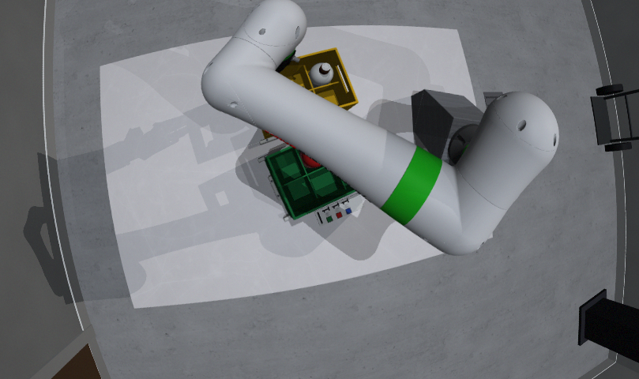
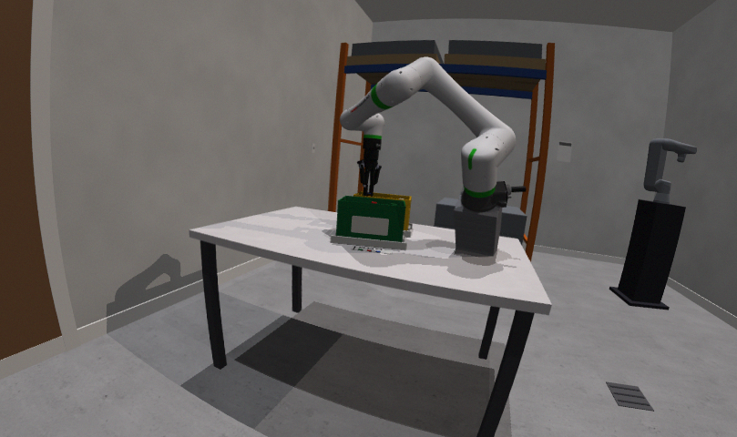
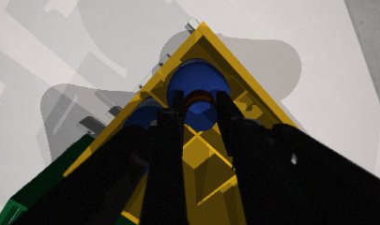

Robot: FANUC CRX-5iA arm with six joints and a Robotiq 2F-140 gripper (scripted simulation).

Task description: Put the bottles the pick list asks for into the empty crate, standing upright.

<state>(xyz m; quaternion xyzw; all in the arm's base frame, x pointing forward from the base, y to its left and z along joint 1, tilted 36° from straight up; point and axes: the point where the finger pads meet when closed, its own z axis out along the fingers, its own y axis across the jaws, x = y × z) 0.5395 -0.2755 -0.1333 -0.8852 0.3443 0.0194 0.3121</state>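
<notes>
The blue-label bottle is 8 cm below my hand. Round my hand: yellow crate 10 cm below, 9 cm behind, 3 cm to the left; red bottle 23 cm to the left, 10 cm below, 9 cm behind; white bottle 17 cm behind, 10 cm below, 2 cm to the right.
</notes>
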